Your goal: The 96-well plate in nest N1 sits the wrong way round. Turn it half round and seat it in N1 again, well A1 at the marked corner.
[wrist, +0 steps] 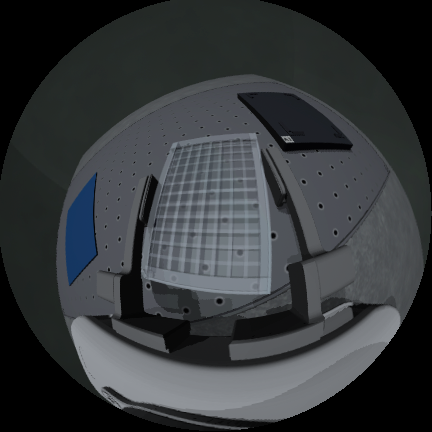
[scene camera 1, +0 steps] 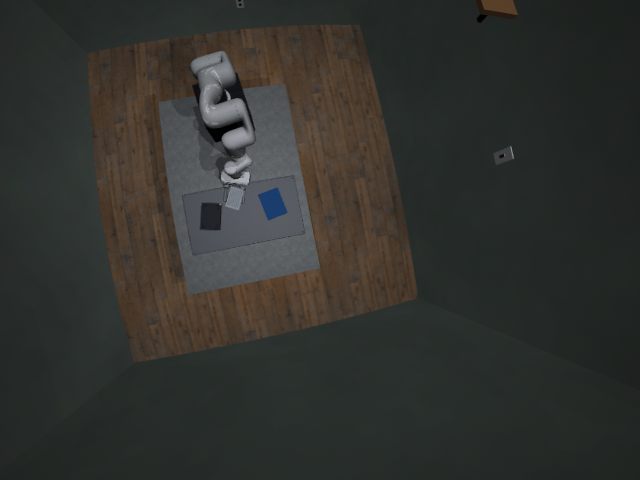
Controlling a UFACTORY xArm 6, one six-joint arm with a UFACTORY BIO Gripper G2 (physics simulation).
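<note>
The clear 96-well plate (scene camera 1: pixel 234 198) (wrist: pixel 210 210) is held between the two fingers of my gripper (scene camera 1: pixel 234 195) (wrist: pixel 214 185), which is shut on its long sides. The plate hangs above the perforated deck, and deck holes show through it. The black nest (scene camera 1: pixel 210 216) (wrist: pixel 300 120) lies on the deck beside the plate, to the left in the scene view and at the upper right in the wrist view. No plate is in it. A small white A1 label (wrist: pixel 287 139) marks its near corner. I cannot tell which plate corner is A1.
A blue rectangle (scene camera 1: pixel 272 203) (wrist: pixel 82 230) lies on the grey deck (scene camera 1: pixel 242 235) (wrist: pixel 345 185), on the other side of the plate from the nest. The arm's base and links (scene camera 1: pixel 222 113) stand behind the deck on the grey table top (scene camera 1: pixel 258 266).
</note>
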